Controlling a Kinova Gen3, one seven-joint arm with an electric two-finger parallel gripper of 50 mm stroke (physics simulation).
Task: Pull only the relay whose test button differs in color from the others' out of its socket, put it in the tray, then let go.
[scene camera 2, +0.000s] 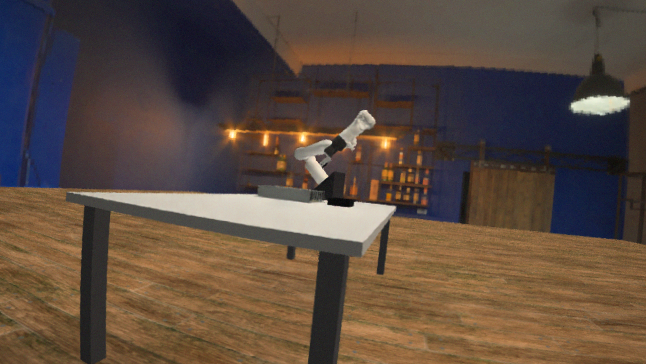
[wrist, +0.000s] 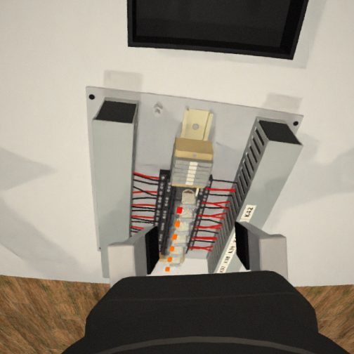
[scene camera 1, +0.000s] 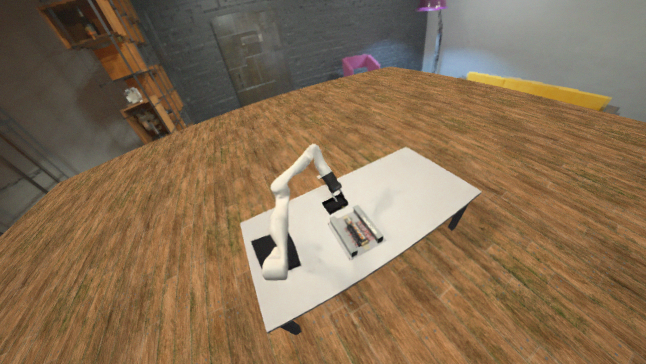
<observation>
I see my gripper (wrist: 196,240) and a grey panel (wrist: 231,124).
</observation>
